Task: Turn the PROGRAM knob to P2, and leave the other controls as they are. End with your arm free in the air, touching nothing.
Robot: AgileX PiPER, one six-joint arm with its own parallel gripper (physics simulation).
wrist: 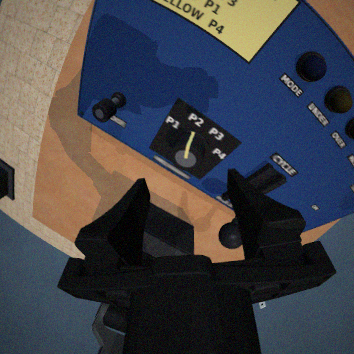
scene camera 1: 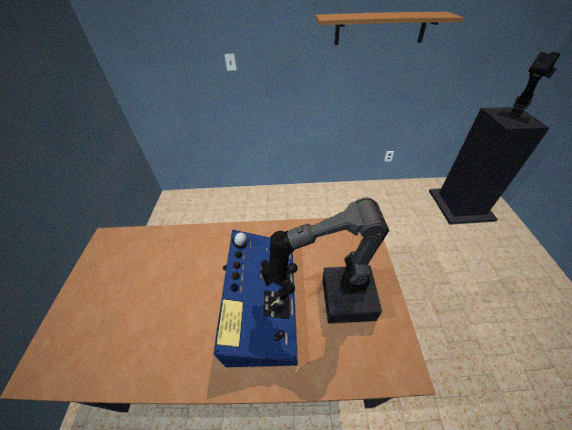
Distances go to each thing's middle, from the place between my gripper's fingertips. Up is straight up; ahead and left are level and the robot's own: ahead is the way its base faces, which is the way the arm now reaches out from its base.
I see my gripper 100 mm above the blue control panel [scene camera 1: 246, 333], 90 mm short of it and 60 mm to the left of it.
